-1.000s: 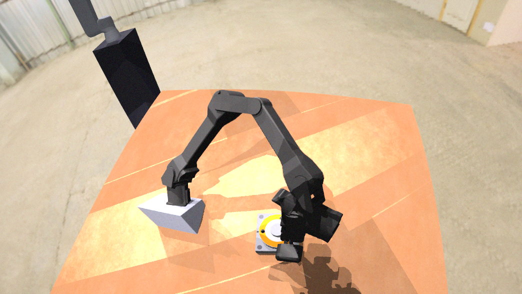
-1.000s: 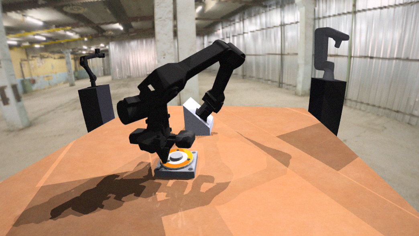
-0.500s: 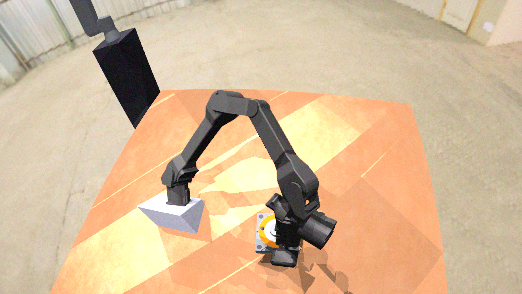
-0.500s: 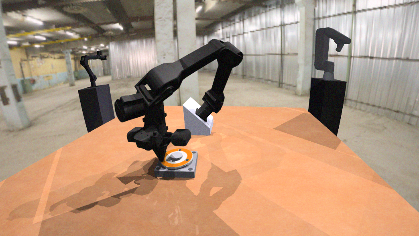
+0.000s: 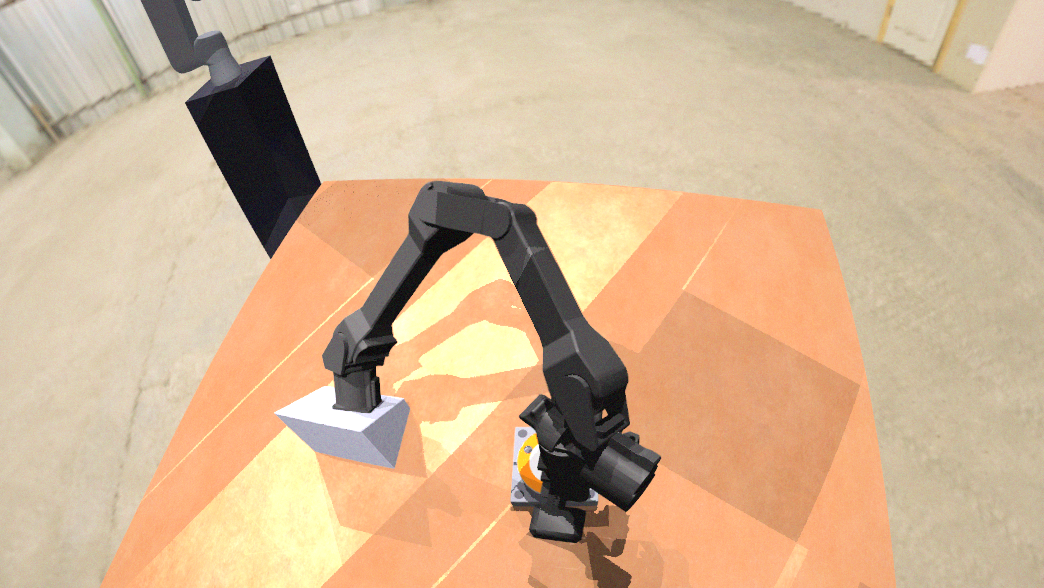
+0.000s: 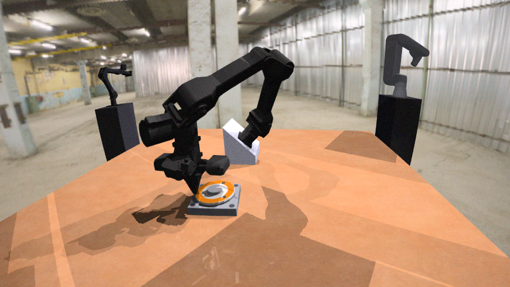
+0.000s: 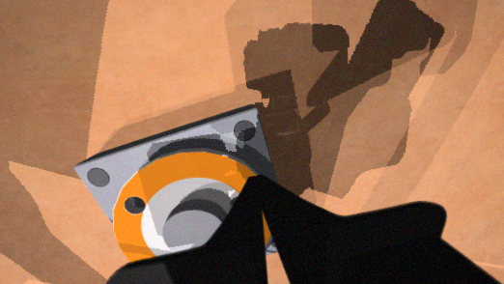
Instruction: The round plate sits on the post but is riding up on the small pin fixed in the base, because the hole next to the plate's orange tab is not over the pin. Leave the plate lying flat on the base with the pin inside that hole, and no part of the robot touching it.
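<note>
Right now my gripper tip is 2 cm past the square grey base, 5 cm to the right of it and 2 cm above it.
</note>
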